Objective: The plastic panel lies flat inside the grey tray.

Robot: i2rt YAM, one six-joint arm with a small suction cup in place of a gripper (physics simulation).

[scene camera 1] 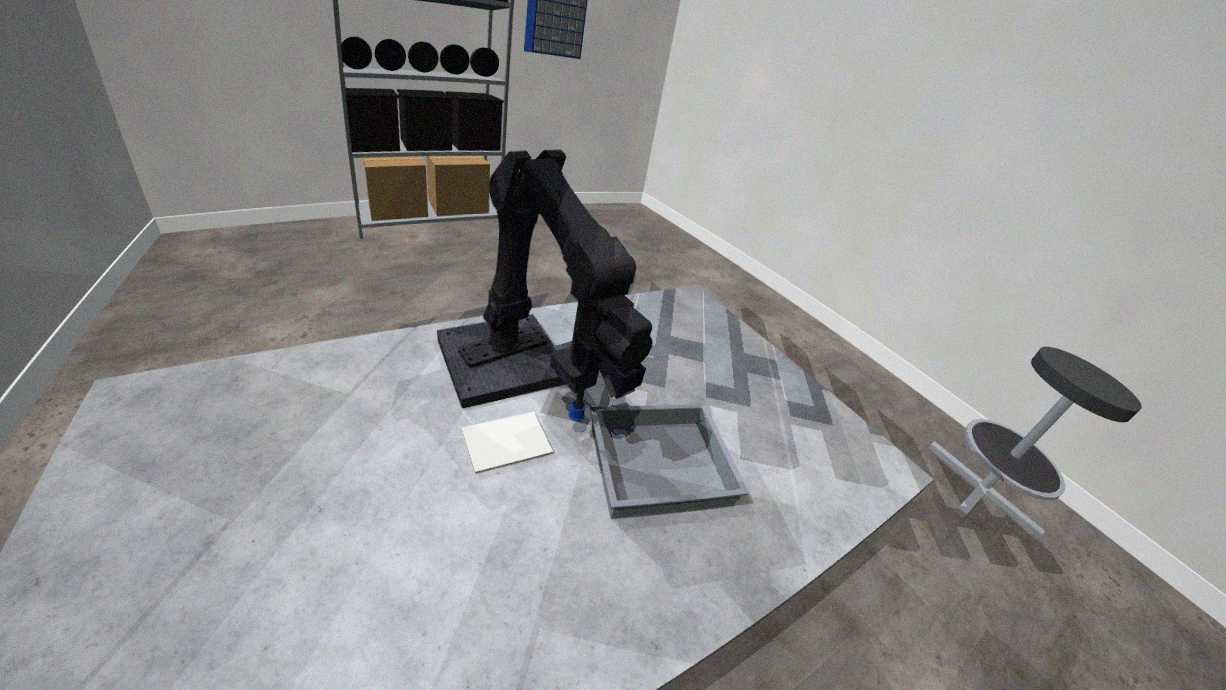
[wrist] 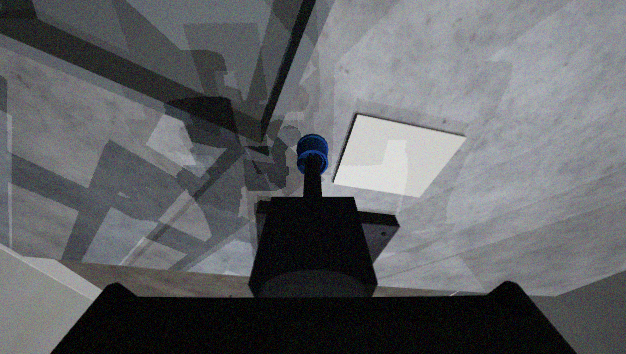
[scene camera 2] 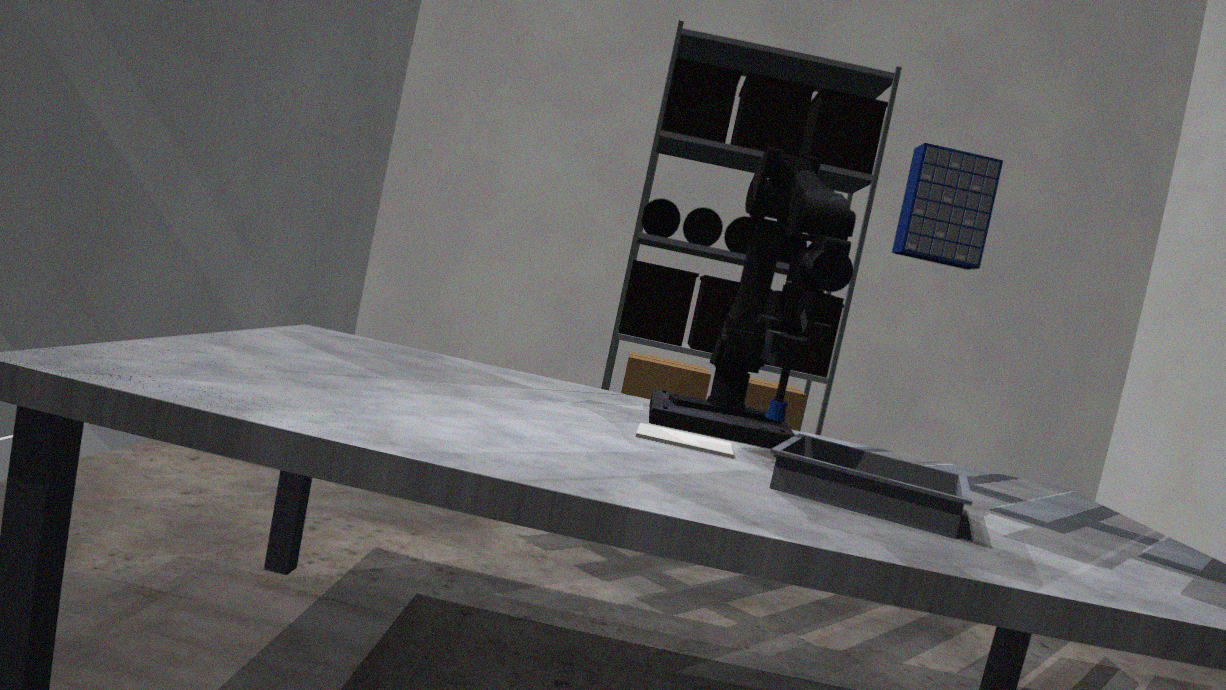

Observation:
My suction cup (scene camera 2: 776, 411) carries nothing. The cup is 15 cm from the middle of a plastic panel (scene camera 1: 502, 442). A grey tray (scene camera 1: 658, 459) rests on the table.
The plastic panel is seen too in the wrist view (wrist: 384, 155) and in scene camera 2 (scene camera 2: 646, 431). The grey tray is seen too in the wrist view (wrist: 235, 76). My suction cup also shows in scene camera 1 (scene camera 1: 575, 414) and in the wrist view (wrist: 312, 143).

